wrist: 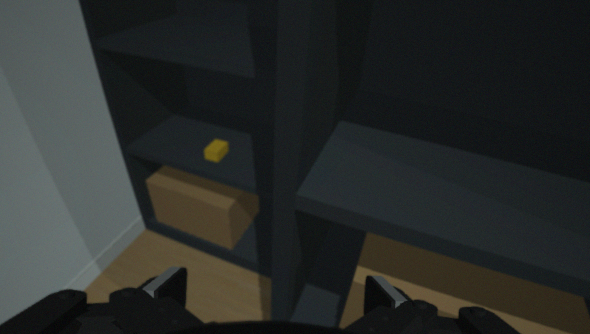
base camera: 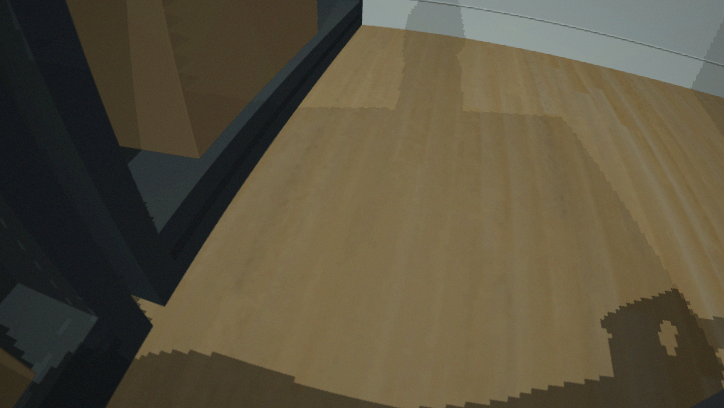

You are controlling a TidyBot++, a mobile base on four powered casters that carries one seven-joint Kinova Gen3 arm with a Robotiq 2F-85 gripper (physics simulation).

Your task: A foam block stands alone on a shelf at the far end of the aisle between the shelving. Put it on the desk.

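Places are measured from the arm's base along level axes (x ahead, y right, z down), in millimetres.
Pixels of known places: gripper, fingertip midpoint: point(wrist: 276, 292).
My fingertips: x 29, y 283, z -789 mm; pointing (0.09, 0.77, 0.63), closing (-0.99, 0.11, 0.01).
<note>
Behind a point stands the place of what it marks.
A small yellow foam block point(wrist: 216, 150) {x 416, y 1243, z -182 mm} lies alone on a dark shelf point(wrist: 165, 137) {x 697, y 1362, z -137 mm} of the far shelving unit, left of the middle in the wrist view. My gripper point(wrist: 276, 292) {x 29, y 283, z -789 mm} is open, with its two fingers wide apart at the bottom of the wrist view and nothing between them. The block is well beyond and above the fingertips in that view, not touching them. The block does not show in the base camera view. The desk does not show in either view.
A cardboard box point(wrist: 192, 210) point(base camera: 243, 65) sits on the bottom shelf under the block. A dark upright point(wrist: 289, 150) {x 56, y 578, z -671 mm} and a wide shelf point(wrist: 440, 175) {x -205, y 669, z -594 mm} stand at the right in the wrist view. A pale wall point(wrist: 45, 150) {x 956, y 990, z -280 mm} point(base camera: 557, 30) {x 1060, y 545, z 326 mm} closes the aisle.
</note>
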